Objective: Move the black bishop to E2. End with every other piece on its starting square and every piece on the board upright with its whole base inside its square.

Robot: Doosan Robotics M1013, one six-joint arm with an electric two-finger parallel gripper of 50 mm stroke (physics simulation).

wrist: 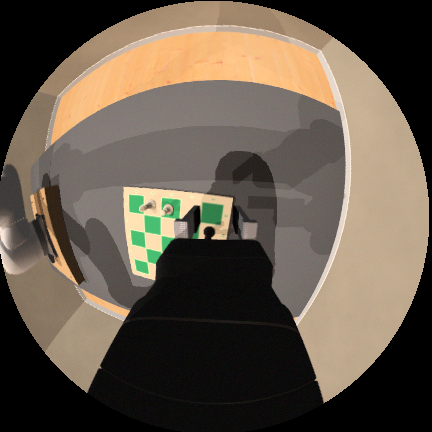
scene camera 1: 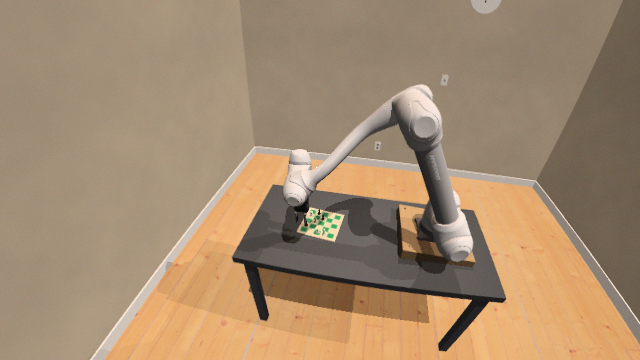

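Where they show: gripper, fingertip midpoint: (wrist: 216, 213) (scene camera 1: 301, 221); arm's base, link origin: (wrist: 45, 233) (scene camera 1: 431, 231).
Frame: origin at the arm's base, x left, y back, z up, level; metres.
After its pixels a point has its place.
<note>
A green-and-cream chessboard (scene camera 1: 334, 224) {x 0.019, y -0.544, z -0.037 m} (wrist: 152, 225) {x 0.066, y -0.587, z -0.038 m} lies on the dark table. A black piece with a round head, seemingly the bishop, (scene camera 1: 306, 224) {x 0.067, y -0.696, z -0.026 m} (wrist: 209, 231) {x 0.065, y -0.701, z -0.025 m} stands upright near the board's left edge in the scene view. My gripper (scene camera 1: 301, 218) {x 0.115, y -0.713, z 0.040 m} (wrist: 216, 213) {x 0.115, y -0.713, z 0.040 m} is open and empty, low at that edge. In the wrist view the piece's head shows between the fingers, closer to the left one; its base is hidden by the gripper body. Whether a finger touches it I cannot tell. Square E2 cannot be identified by its label.
Two white pieces (wrist: 148, 205) {x 0.110, y -0.592, z -0.020 m} (wrist: 168, 209) {x 0.102, y -0.629, z -0.026 m} stand near one board edge. In the scene view two more black pieces (scene camera 1: 319, 212) {x -0.048, y -0.646, z -0.025 m} (scene camera 1: 323, 218) {x -0.005, y -0.613, z -0.027 m} and small white pieces (scene camera 1: 311, 213) {x -0.015, y -0.687, z -0.012 m} (scene camera 1: 315, 220) {x 0.023, y -0.655, z -0.026 m} stand farther back. The arm's wooden base board (scene camera 1: 408, 240) {x 0.107, y -0.138, z 0.015 m} is on the table's right side.
</note>
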